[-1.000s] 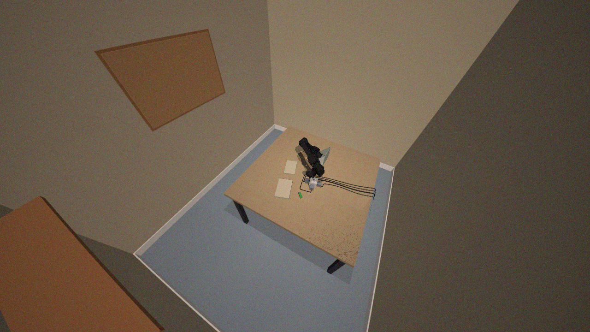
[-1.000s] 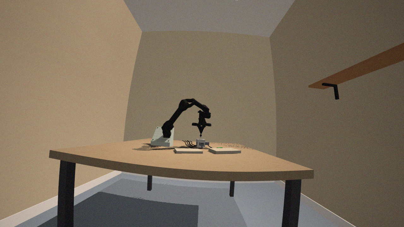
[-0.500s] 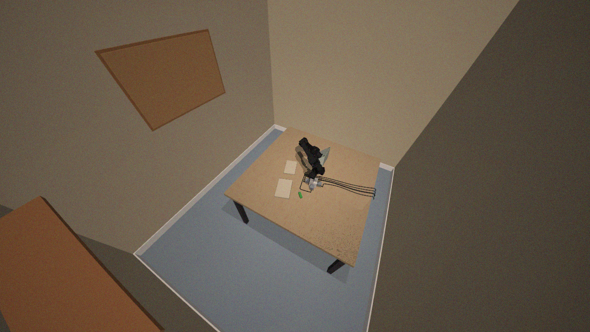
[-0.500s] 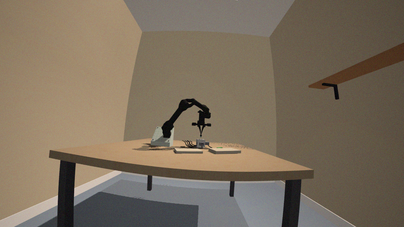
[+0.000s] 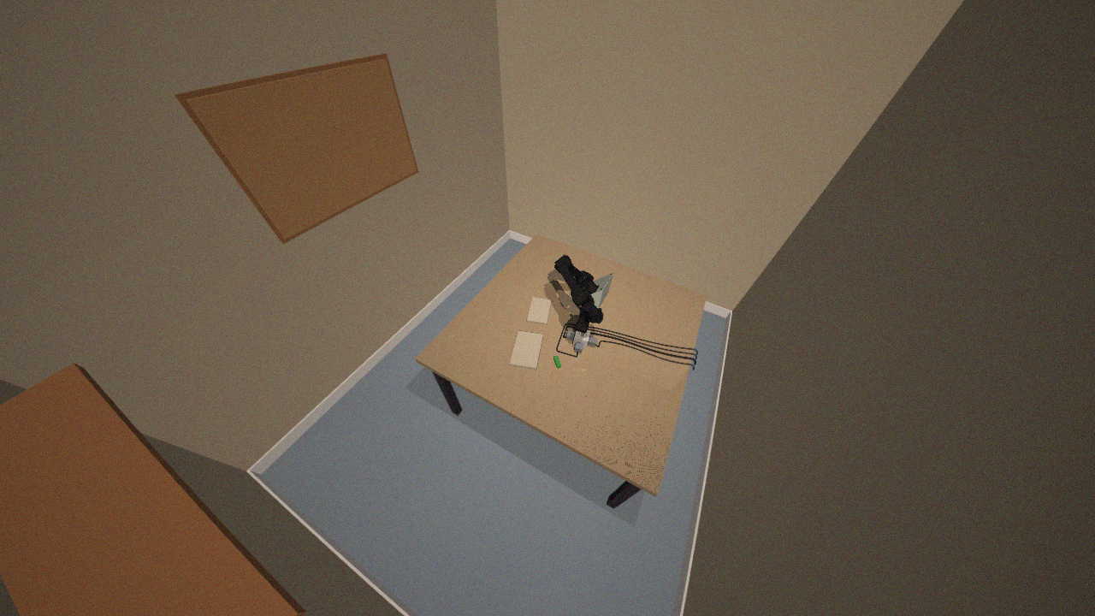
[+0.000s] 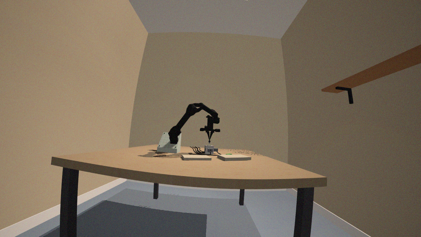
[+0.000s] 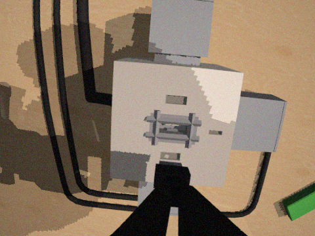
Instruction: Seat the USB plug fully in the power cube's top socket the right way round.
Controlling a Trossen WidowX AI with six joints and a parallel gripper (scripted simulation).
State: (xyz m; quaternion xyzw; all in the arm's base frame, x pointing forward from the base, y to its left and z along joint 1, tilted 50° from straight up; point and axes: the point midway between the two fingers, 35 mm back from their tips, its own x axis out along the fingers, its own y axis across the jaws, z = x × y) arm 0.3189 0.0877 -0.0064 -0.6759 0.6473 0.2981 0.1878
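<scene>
Right now my gripper tip is 20 mm above the black USB plug. From my gripper tip the other things lie so: green object: 180 mm ahead, 50 mm to the right, 130 mm below.
</scene>
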